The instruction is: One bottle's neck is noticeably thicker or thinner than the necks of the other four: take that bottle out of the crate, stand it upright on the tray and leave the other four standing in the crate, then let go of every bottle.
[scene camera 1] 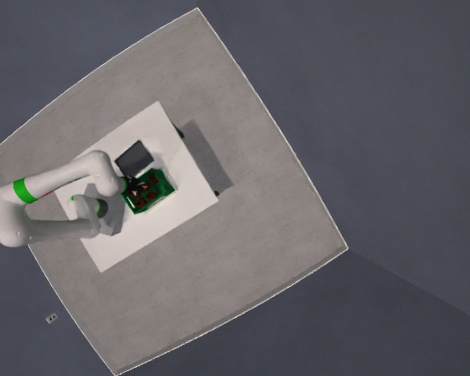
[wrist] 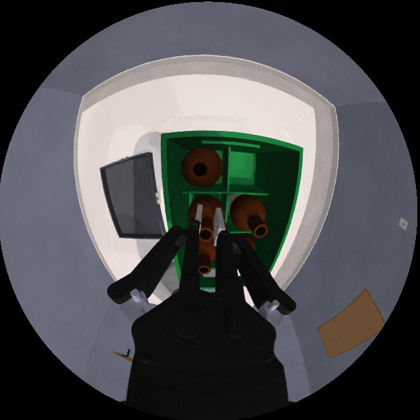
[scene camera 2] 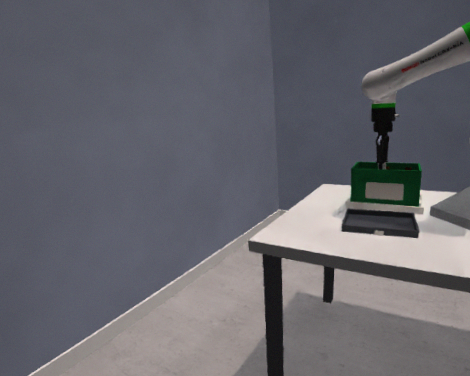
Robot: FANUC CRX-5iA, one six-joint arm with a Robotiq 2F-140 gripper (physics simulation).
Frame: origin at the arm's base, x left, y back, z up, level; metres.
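Seen in the pictures: gripper, between the fingertips: [scene camera 1: 144,185]; arm's base, origin of its link: [scene camera 1: 98,208].
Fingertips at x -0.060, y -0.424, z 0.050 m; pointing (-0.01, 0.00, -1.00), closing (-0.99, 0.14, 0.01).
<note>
Pixels of each thing's top centre, then the offset from my fingertips to it. "spot": a spot on its surface instead. Level surfaces: height alone.
- green crate, centre of its top: [scene camera 2: 386,165] [scene camera 1: 142,191] dz +0.047, dx -0.038, dy +0.015 m
- dark tray, a spot on its surface: [scene camera 2: 380,220] spot: dz -0.123, dx +0.195, dy +0.024 m
- low white base, a spot on its surface: [scene camera 2: 410,208] spot: dz -0.106, dx +0.062, dy +0.125 m
- white table, height of its surface: dz -0.128 m
The green crate [scene camera 1: 167,189] [scene camera 2: 357,187] [wrist: 294,190] holds five brown bottles in compartments; its far-right compartment in the wrist view is empty. My gripper [scene camera 1: 136,188] [scene camera 2: 382,165] [wrist: 207,213] reaches down at the crate and is shut on the neck of the middle-left bottle [wrist: 205,201]. Around it stand the far-left bottle [wrist: 201,178], the middle-right bottle [wrist: 246,210], the near-left bottle [wrist: 205,256] and the near-right bottle [wrist: 248,243], largely hidden by a finger. I cannot tell whether the held bottle is raised. The dark tray [scene camera 1: 134,157] [scene camera 2: 380,220] [wrist: 131,197] is empty beside the crate.
The crate stands on a low white base [scene camera 2: 410,208] on the white table [scene camera 1: 165,120] [scene camera 2: 300,225]. Crate walls and dividers surround the bottles. A grey slab [scene camera 2: 457,207] lies on the table on the arm's side of the crate.
</note>
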